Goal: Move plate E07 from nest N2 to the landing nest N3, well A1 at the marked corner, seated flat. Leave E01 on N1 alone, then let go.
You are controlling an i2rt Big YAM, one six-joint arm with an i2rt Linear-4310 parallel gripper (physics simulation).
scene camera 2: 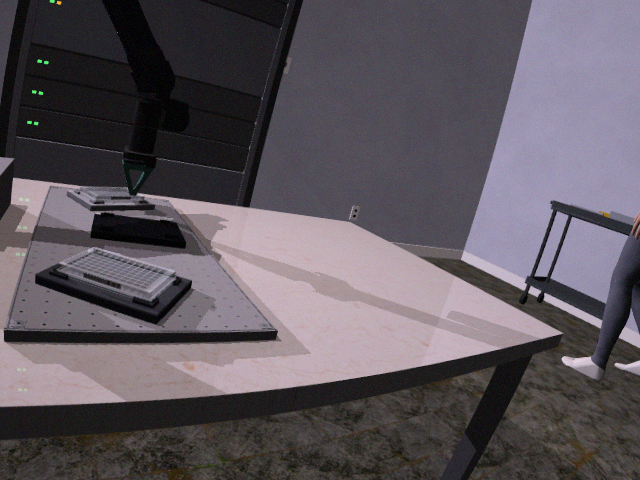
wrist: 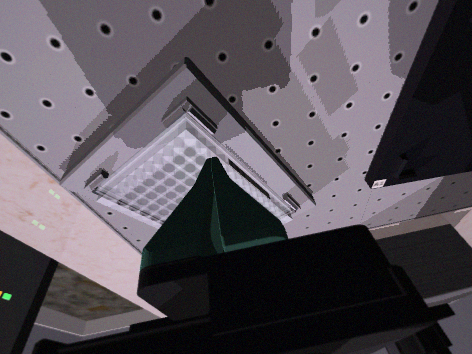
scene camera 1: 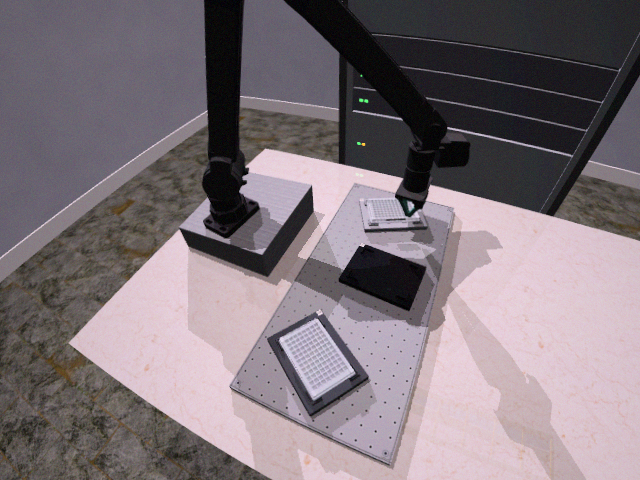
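Note:
A clear well plate [scene camera 1: 382,208] [wrist: 165,172] lies on the light grey nest [scene camera 1: 395,226] [scene camera 2: 121,206] [wrist: 150,112] at the far end. A white plate [scene camera 1: 316,356] [scene camera 2: 121,271] lies on the dark grey nest [scene camera 1: 312,406] [scene camera 2: 108,303] at the near end. The black nest [scene camera 1: 383,276] [scene camera 2: 136,230] [wrist: 430,100] between them holds no plate; a white A1 mark [wrist: 379,184] is on its corner. Plate and nest numbers cannot be read. My gripper [scene camera 1: 410,213] [scene camera 2: 134,193] [wrist: 213,164] is shut and empty, its tips over the far plate; contact cannot be told.
The nests stand on a perforated grey board [scene camera 1: 361,356] [scene camera 2: 232,315]. The arm's base stands on a grey block [scene camera 1: 281,198] beside the board. A dark rack [scene camera 1: 465,170] stands behind the table. A cart [scene camera 2: 594,219] stands at the right in the second scene view.

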